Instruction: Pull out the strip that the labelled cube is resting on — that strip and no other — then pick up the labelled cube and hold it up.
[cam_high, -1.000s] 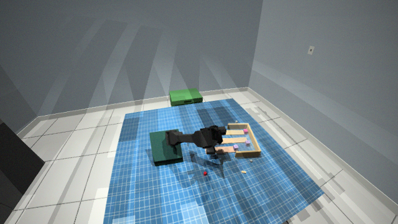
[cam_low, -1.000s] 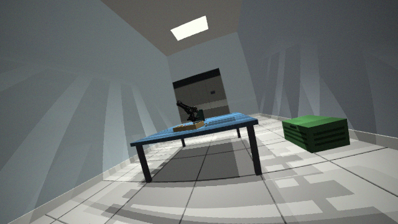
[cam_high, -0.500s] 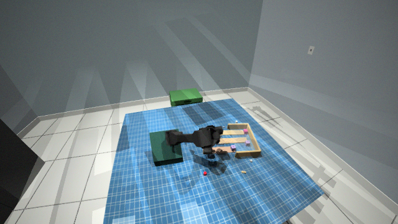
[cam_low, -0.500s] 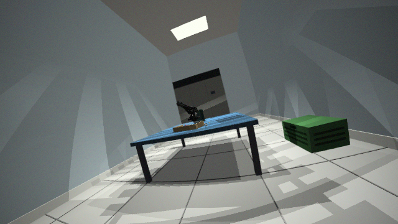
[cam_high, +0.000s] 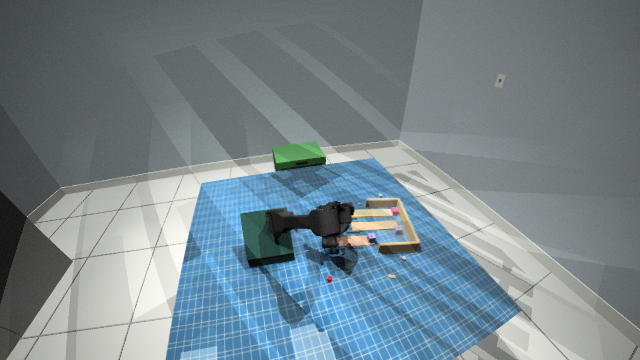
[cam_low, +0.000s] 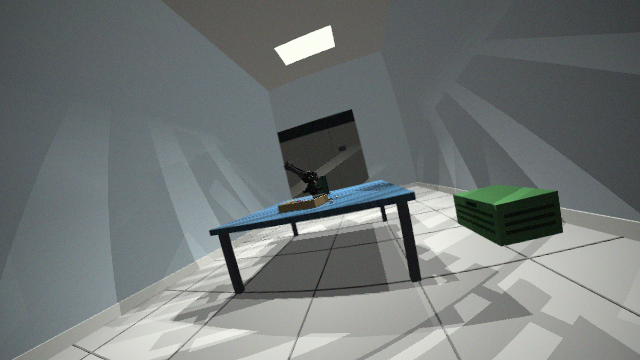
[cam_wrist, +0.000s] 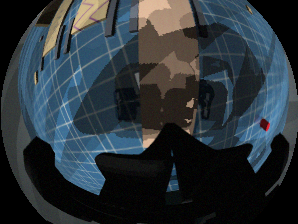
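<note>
My gripper tip is 90 mm short of the tan strip and 20 mm to the left of it. Round my gripper tip: red piece 190 mm to the right, 50 mm behind, 10 mm above.
</note>
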